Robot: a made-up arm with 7 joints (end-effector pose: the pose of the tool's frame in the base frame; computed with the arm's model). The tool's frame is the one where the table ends.
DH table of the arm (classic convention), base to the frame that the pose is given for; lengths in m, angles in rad. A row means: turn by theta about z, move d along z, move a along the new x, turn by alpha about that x. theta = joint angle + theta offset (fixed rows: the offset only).
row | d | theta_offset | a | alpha
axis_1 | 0.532 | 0 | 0 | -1.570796
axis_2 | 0 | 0 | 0 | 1.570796
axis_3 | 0.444 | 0 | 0.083 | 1.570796
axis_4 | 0 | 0 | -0.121 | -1.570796
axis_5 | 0.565 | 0 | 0 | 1.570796
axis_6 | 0 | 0 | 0.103 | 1.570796
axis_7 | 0 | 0 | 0 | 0
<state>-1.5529 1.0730 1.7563 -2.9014 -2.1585 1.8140 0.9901</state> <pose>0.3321 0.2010 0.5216 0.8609 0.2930 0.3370 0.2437</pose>
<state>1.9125 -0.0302 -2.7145 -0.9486 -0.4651 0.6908 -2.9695</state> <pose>0.3767 -0.4558 1.3678 -0.5875 -0.7800 0.1133 0.1834</pose>
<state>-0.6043 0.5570 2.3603 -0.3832 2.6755 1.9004 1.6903</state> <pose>0.4651 -0.0976 1.5462 0.0586 -0.5294 0.8349 0.1387</pose>
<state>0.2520 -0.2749 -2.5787 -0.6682 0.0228 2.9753 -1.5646</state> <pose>-0.4509 -0.2623 1.4697 0.4438 -0.2542 -0.2768 0.8135</pose>
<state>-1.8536 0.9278 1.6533 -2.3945 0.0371 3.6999 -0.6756</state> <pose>0.5182 -0.2985 0.6944 -0.7355 0.1174 -0.6620 0.0836</pose>
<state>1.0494 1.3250 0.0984 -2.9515 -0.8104 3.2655 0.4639</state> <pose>-0.0815 0.0801 0.1616 0.6539 0.5617 -0.4960 0.1041</pose>
